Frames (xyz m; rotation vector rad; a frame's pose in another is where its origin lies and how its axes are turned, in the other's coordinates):
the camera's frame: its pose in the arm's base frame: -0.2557 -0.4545 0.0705 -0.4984 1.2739 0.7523
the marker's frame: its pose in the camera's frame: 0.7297 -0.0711 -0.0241 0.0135 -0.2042 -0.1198
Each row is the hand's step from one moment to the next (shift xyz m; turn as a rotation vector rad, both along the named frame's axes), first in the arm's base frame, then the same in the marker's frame.
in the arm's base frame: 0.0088 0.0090 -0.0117 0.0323 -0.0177 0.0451
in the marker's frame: 0.0160 0.0006 0.0063 -0.0350 -0.0370 0.0283
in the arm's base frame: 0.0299 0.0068 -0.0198 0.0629 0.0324 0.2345
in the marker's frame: 0.0296 -0.0155 0.0146 -0.1816 -0.0302 0.1616
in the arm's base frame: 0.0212 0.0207 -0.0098 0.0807 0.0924 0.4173
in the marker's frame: 0.0216 0.0001 0.0225 -0.3237 -0.0072 0.2905
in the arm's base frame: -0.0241 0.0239 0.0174 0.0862 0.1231 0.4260
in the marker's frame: -0.0169 0.0333 0.0078 -0.3211 0.0104 0.3176
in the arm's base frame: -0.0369 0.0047 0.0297 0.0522 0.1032 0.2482
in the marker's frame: -0.0376 0.0282 -0.0073 -0.1776 0.0270 0.2067
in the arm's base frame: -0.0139 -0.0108 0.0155 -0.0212 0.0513 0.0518
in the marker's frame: -0.0216 0.0016 -0.0090 -0.0393 0.0493 0.0422
